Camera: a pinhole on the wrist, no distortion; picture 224 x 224 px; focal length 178.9 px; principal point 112.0 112.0 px. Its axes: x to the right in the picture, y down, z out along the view. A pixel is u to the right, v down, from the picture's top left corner.
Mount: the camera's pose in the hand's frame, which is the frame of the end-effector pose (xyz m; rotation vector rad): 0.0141 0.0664 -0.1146 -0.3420 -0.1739 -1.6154
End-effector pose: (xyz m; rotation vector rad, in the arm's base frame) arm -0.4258 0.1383 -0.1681 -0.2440 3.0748 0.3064
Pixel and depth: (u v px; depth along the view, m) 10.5 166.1 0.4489
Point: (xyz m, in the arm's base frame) -0.6988 0.5734 -0.3045
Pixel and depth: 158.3 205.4 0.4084
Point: -0.6952 0.2308 -0.4464
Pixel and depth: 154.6 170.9 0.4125
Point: -0.6223 0.2580 -0.4479
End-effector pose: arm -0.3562 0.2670 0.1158 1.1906 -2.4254 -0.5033
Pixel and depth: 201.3 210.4 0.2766
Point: -0.5576 0.1455 0.0053
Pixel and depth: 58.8 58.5 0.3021
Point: -0.5775 0.4645 0.1016
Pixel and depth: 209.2 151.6 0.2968
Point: -0.5212 0.2135 -0.0443
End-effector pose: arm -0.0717 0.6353 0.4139 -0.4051 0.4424 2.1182
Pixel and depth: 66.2 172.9 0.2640
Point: -0.3300 0.6718 0.4778
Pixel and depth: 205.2 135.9 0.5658
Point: -0.1747 0.9880 0.7917
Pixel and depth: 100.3 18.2 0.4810
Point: -0.2410 0.5258 0.8468
